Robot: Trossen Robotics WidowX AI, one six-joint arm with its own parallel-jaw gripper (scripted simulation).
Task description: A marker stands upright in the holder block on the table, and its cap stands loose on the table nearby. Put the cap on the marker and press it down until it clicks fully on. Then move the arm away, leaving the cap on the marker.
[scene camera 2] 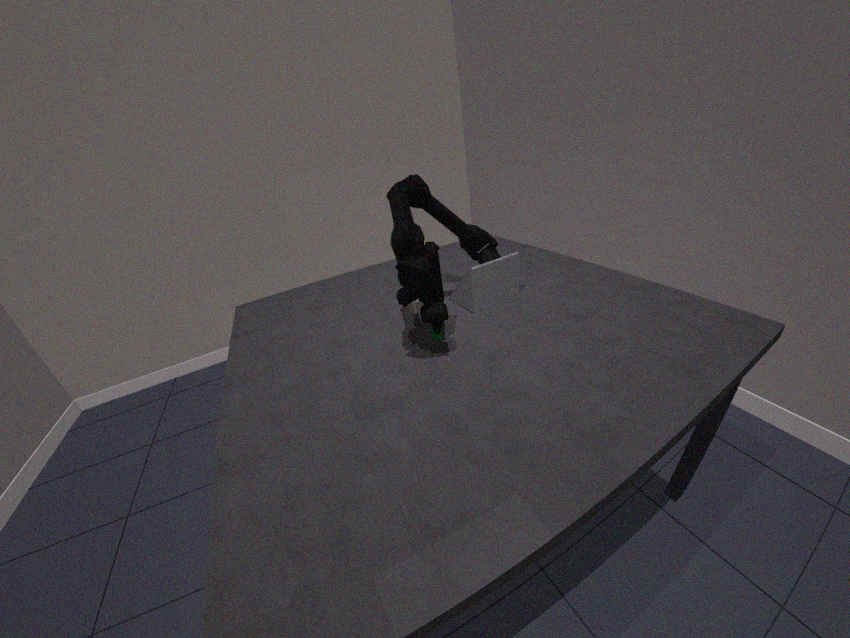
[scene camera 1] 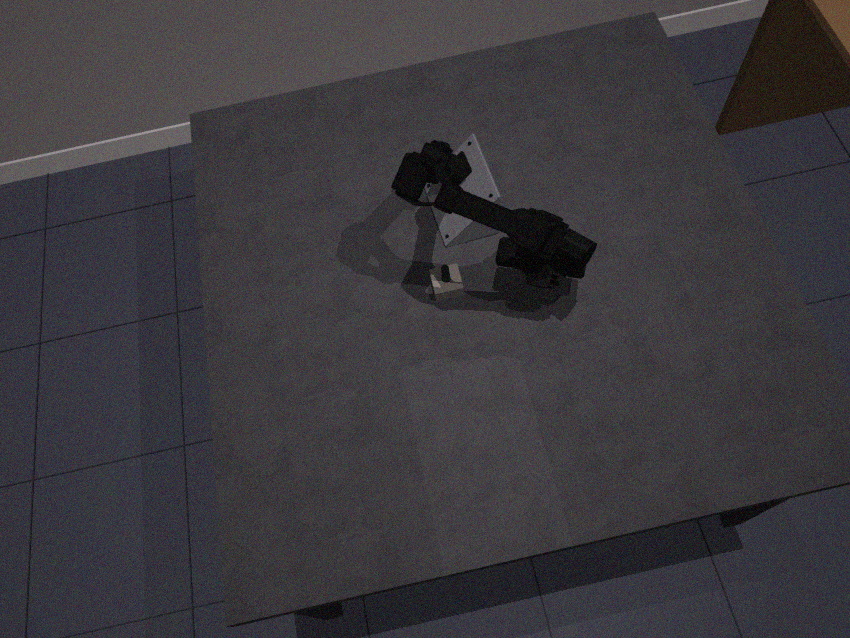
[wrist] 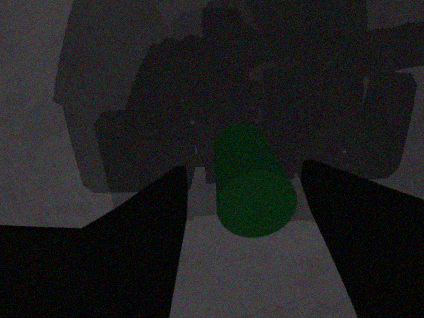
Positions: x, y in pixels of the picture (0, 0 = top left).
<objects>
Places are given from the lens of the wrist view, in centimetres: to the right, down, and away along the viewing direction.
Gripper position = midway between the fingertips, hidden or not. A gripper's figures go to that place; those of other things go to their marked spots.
my gripper [wrist: 245, 173]: 1, 1, 10
green cap [wrist: 254, 197]: 1, 1, 8
</objects>
